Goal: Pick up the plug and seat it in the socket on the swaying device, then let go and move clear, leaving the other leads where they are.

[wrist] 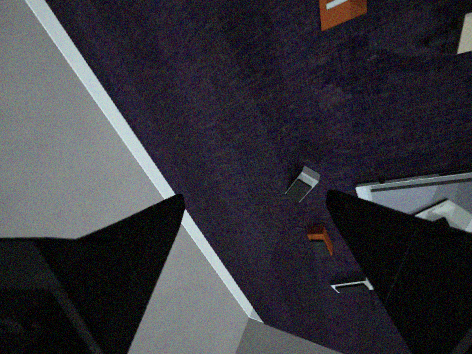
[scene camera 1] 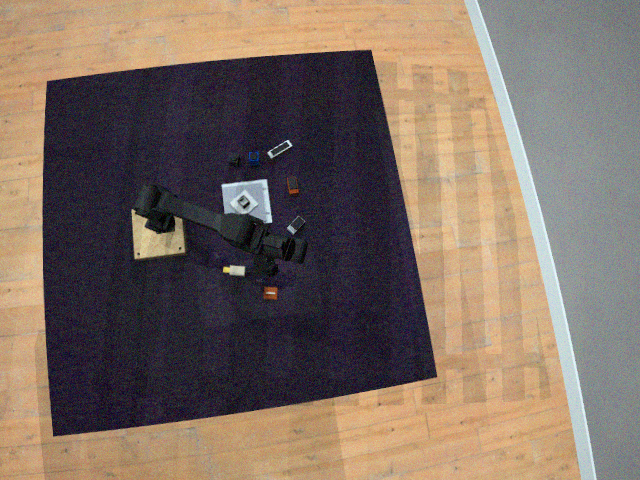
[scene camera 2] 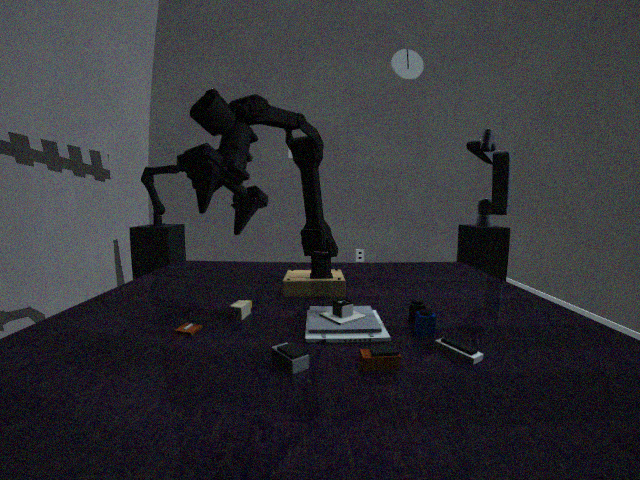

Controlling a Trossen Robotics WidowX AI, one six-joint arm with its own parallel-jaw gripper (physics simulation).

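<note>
The plug (scene camera 1: 236, 270) (scene camera 2: 241, 308) (wrist: 465, 37), a cream block with a yellow end, lies on the dark mat; part of it shows at the right edge of the wrist view. The device is a grey-white platform (scene camera 1: 261, 189) (scene camera 2: 320, 327) (wrist: 395, 194) with a tilted white plate (scene camera 1: 250, 207) (scene camera 2: 330, 316) (wrist: 450, 209) on top. The small square socket (scene camera 1: 244, 201) (scene camera 2: 342, 308) stands on that plate; in the wrist view a finger mostly hides it. My gripper (scene camera 2: 219, 222) (wrist: 254, 198) is open and empty, high above the mat, beyond the plug from the base.
An orange piece (scene camera 1: 270, 297) (wrist: 345, 14) lies near the plug. A grey block (scene camera 1: 296, 224) (scene camera 2: 291, 357), an orange-black block (scene camera 1: 293, 184) (scene camera 2: 379, 359), a white-framed strip (scene camera 1: 279, 148) (scene camera 2: 459, 350), a blue block (scene camera 1: 253, 157) (scene camera 2: 425, 322) and a black piece (scene camera 2: 416, 310) lie around the device.
</note>
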